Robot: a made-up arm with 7 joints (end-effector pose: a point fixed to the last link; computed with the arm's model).
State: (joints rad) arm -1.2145 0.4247 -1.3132 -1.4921 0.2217 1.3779 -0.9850
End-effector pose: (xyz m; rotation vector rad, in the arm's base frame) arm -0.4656 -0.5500 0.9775 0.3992 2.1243 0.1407
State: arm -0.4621 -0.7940 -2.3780 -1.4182 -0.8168 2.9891 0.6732
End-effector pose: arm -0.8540 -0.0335 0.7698 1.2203 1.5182 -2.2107
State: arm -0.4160 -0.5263 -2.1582 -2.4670 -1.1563 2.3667 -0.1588
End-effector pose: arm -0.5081 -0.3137 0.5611 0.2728 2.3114 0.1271
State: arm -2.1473 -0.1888 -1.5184 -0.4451 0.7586 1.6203 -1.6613
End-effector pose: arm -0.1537 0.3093 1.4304 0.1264 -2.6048 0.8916
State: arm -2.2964 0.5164 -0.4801 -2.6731 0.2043 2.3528 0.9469
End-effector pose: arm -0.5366 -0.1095 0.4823 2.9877 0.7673 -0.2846
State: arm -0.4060 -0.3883 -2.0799 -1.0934 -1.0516 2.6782 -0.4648
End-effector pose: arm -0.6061 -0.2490 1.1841 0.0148 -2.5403 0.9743
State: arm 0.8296 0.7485 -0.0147 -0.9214 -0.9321 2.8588 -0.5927
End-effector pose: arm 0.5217 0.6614 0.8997 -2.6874 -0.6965 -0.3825
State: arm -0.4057 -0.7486 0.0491 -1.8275 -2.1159 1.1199 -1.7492
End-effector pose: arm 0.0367 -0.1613 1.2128 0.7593 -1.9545 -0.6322
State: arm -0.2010 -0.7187 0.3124 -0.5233 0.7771 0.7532 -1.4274
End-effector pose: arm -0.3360 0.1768 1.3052 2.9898 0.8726 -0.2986
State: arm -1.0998 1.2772 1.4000 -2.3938 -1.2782 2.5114 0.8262
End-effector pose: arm 0.5252 -0.0342 0.5570 -1.2419 1.1199 1.1212
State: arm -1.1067 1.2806 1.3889 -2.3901 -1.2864 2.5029 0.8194
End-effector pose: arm 0.5260 -0.0398 0.5504 -1.2483 1.1316 1.1141
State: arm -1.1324 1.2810 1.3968 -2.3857 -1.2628 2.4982 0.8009
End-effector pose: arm 0.5283 -0.0541 0.5535 -1.2289 1.1406 1.1052
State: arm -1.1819 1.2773 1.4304 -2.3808 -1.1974 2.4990 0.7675
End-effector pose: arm 0.5315 -0.0794 0.5700 -1.1767 1.1426 1.0937
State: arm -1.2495 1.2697 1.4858 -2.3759 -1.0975 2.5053 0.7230
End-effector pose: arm 0.5327 -0.1136 0.5980 -1.0994 1.1329 1.0795
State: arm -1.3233 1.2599 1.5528 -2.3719 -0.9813 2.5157 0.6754
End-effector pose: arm 0.5295 -0.1504 0.6320 -1.0136 1.1107 1.0637
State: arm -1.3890 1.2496 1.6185 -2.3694 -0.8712 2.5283 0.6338
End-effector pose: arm 0.5223 -0.1821 0.6652 -0.9370 1.0807 1.0487
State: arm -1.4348 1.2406 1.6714 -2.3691 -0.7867 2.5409 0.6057
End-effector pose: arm 0.5144 -0.2025 0.6919 -0.8821 1.0518 1.0388
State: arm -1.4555 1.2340 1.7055 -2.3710 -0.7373 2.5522 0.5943
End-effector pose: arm 0.5093 -0.2097 0.7091 -0.8521 1.0304 1.0366
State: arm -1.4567 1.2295 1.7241 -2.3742 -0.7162 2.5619 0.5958
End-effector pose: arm 0.5073 -0.2072 0.7188 -0.8406 1.0167 1.0406
